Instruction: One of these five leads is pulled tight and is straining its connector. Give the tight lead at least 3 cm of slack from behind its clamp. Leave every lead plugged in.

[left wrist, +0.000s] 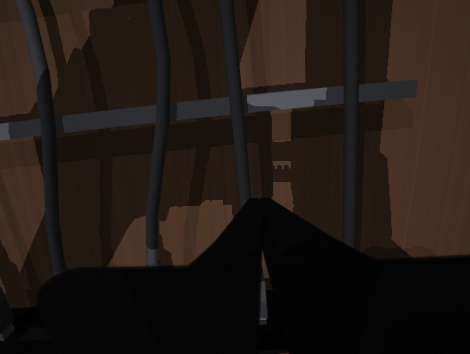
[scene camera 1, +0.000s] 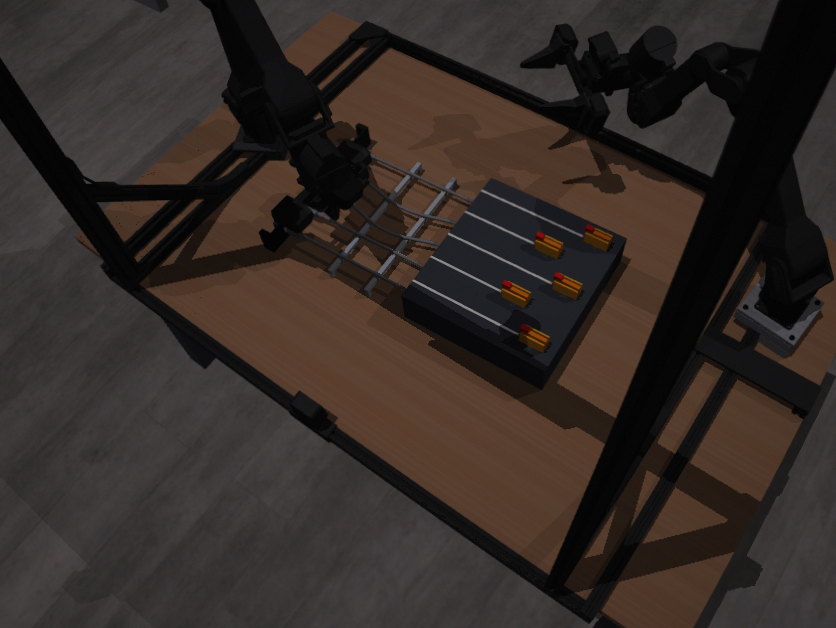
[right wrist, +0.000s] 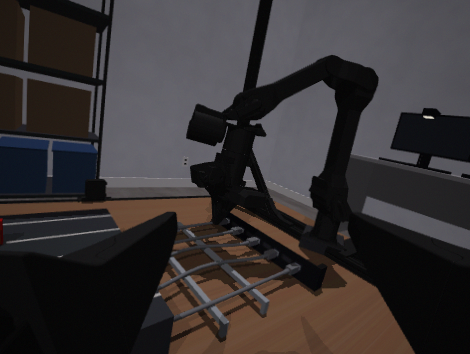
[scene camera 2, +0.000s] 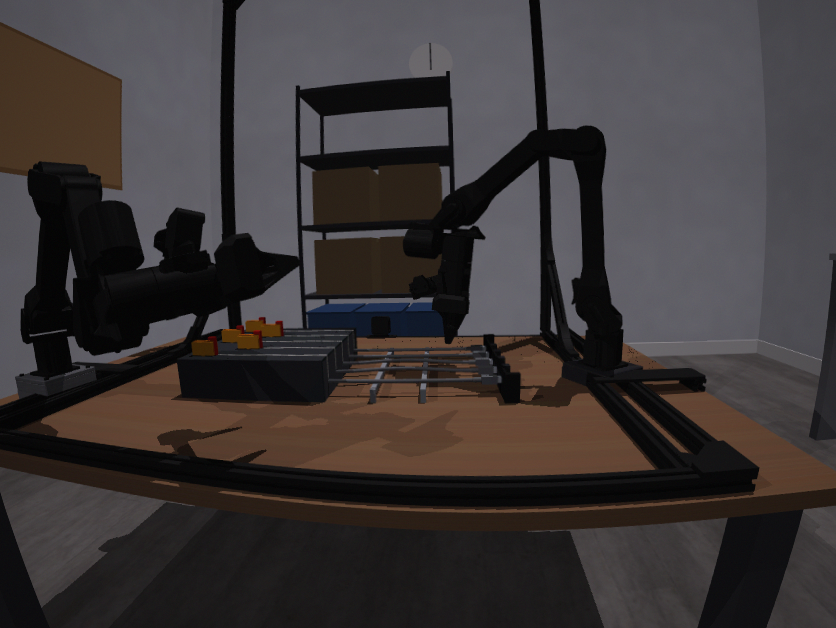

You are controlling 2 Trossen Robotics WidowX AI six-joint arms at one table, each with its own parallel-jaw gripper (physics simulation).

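Frame: origin at the left arm's base, x up, y left, z back, level; metres.
Seen in the pictures: left gripper, fingertip midpoint: (left wrist: 258,208) (scene camera 1: 335,218) (right wrist: 215,224) (scene camera 2: 447,343); right gripper, fingertip midpoint: (scene camera 1: 529,86) (right wrist: 262,221) (scene camera 2: 281,268); left arm's base at its link origin: (scene camera 1: 262,130) (right wrist: 323,236) (scene camera 2: 602,364); right arm's base at its link origin: (scene camera 1: 781,305) (scene camera 2: 55,371).
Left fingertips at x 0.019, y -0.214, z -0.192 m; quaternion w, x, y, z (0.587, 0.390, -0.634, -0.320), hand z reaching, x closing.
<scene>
Offsets run from my left fingertips to a thing's top centre. "spot": to the spot under its first point.
Five grey leads @[spot: dy -0.042, dx -0.020, dz -0.095 m] (scene camera 1: 387,249) (scene camera 2: 403,368) (right wrist: 212,261) run from a black connector strip (scene camera 1: 272,236) (scene camera 2: 509,381) (right wrist: 311,273) over two grey cross bars (scene camera 1: 402,239) (left wrist: 286,100) (right wrist: 198,291) to a dark block @[dy -0.084, dx +0.020, dz -0.312 m] (scene camera 1: 593,299) (scene camera 2: 254,376) with orange clamps @[spot: dy -0.052, dx +0.042, dz -0.361 m] (scene camera 1: 549,244) (scene camera 2: 249,340). My left gripper (scene camera 1: 343,187) (scene camera 2: 449,337) (left wrist: 258,208) is shut and empty. It points down just over the leads, close to the strip. In the left wrist view its tip lies between a bent lead @[spot: dy -0.004, dx -0.020, dz -0.027 m] (left wrist: 233,140) and a straight lead @[spot: dy -0.047, dx -0.019, dz +0.008 m] (left wrist: 349,158). My right gripper (scene camera 1: 549,55) (scene camera 2: 281,262) is open and empty, high and away from the leads.
A black frame rings the table, with an upright post (scene camera 1: 652,374) at the right. A shelf rack (scene camera 2: 299,187) with cardboard boxes and blue bins (scene camera 2: 353,314) stands behind the table. The left arm's base (scene camera 2: 599,349) sits on a rail beside the strip.
</scene>
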